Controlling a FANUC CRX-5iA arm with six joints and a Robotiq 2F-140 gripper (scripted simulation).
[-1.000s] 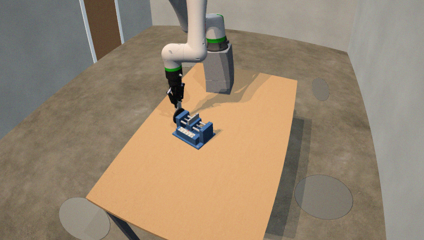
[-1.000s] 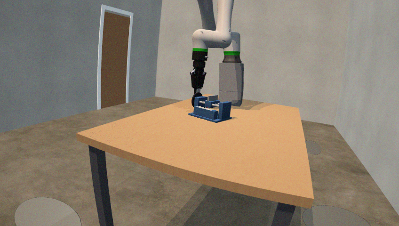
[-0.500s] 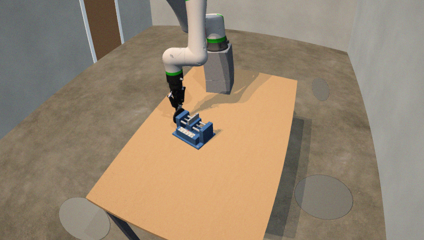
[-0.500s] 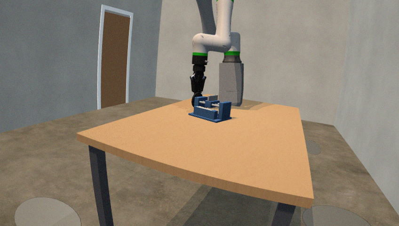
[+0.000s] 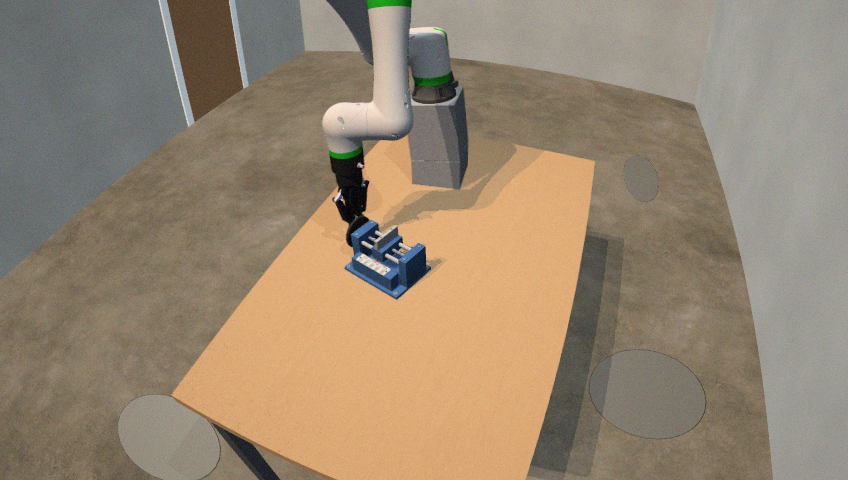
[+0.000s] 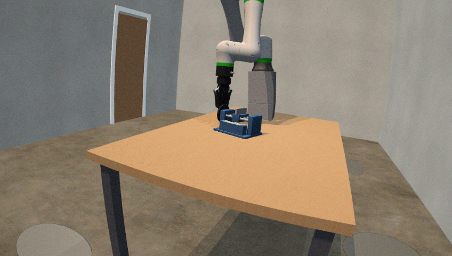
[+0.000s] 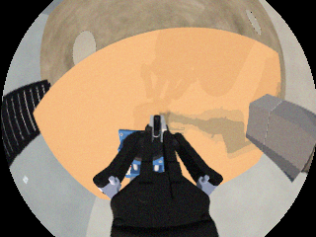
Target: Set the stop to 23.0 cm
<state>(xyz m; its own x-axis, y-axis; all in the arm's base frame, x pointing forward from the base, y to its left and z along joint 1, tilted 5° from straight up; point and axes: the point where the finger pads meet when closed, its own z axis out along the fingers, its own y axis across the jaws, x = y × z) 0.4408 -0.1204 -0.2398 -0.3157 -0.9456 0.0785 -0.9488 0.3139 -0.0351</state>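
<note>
My gripper is now 13 cm to the right of the grey stop plate, 8 cm short of it and 3 cm below it. From my hand the other things lie so: black handwheel (2 cm to the left, 1 cm below, 1 cm ahead).
</note>
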